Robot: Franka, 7 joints.
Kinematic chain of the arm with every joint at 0, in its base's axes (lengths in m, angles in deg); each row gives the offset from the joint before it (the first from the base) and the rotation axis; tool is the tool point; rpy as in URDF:
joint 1: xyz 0 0 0.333 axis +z
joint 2: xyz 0 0 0 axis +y
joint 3: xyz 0 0 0.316 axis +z
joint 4: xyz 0.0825 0 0 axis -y
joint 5: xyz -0.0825 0 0.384 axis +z
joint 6: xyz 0 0 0 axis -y
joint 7: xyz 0.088 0 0 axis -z
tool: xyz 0 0 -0.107 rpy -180 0 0
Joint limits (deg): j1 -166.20..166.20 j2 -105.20..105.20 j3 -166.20..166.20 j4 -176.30..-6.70 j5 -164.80..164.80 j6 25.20..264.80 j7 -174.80..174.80
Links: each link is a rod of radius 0.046 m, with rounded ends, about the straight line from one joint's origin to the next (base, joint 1, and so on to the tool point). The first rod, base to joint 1, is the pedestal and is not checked.
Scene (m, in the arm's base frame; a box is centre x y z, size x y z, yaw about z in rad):
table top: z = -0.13
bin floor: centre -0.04 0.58 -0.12 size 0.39 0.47 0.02 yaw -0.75
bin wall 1: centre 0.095 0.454 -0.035 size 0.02 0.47 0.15 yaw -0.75
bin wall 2: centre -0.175 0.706 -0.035 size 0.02 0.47 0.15 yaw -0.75
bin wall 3: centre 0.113 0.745 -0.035 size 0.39 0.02 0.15 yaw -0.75
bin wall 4: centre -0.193 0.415 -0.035 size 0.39 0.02 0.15 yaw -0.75
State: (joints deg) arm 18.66 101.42 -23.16 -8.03 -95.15 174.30 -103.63
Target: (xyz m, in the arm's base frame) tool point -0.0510 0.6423 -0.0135
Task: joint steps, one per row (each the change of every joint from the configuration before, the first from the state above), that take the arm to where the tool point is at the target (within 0.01 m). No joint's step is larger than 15 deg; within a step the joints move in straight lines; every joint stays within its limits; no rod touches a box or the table.
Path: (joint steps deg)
1: 11.49 -13.51 5.13 0.44 3.12 3.85 1.14
2: 11.49 -13.51 5.12 0.45 3.11 3.86 1.13
3: 11.49 -13.51 5.13 0.44 3.12 3.85 1.14
4: 12.82 14.77 -7.52 0.00 -13.17 12.94 -1.14
5: 12.81 14.77 -7.52 0.00 -13.17 12.94 -1.13
6: 12.82 14.77 -7.53 0.00 -13.17 12.95 -1.14

